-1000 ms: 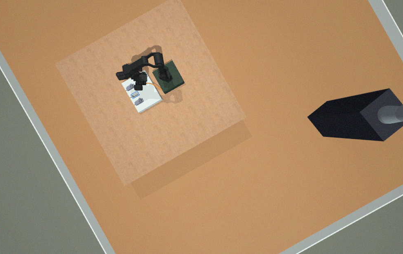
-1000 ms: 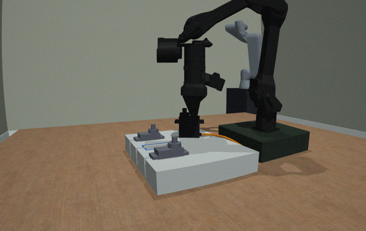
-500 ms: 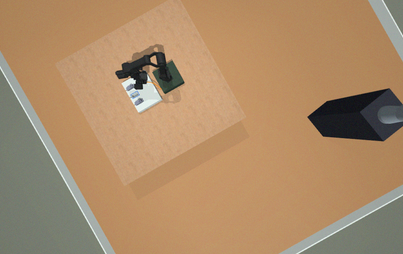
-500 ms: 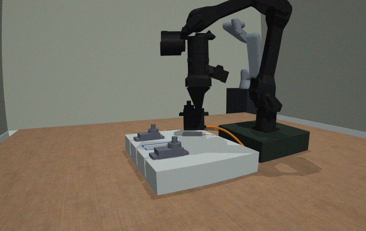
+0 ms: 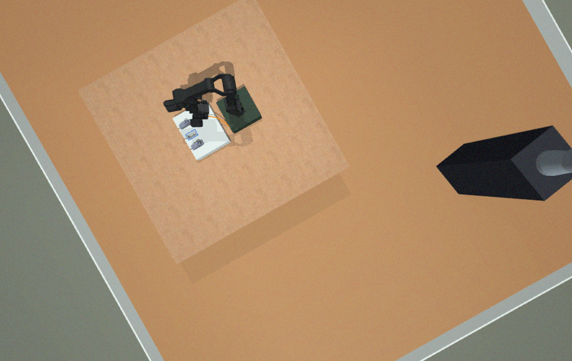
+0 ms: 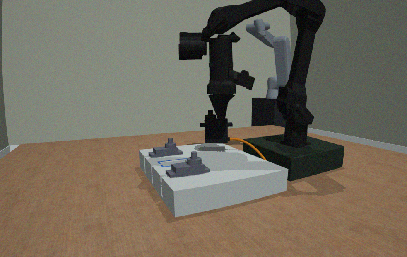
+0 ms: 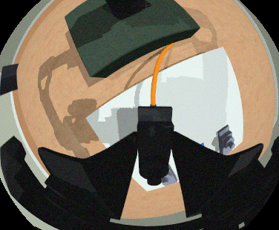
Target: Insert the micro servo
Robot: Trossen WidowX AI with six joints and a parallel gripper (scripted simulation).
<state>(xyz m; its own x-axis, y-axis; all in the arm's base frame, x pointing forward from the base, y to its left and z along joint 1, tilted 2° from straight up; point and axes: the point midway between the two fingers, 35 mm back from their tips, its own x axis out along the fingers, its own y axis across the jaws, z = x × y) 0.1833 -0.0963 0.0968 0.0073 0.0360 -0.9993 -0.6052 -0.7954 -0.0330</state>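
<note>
Right now the white deck is 100 mm below my gripper tip, 40 mm to the left of it and 30 mm ahead of it.
</note>
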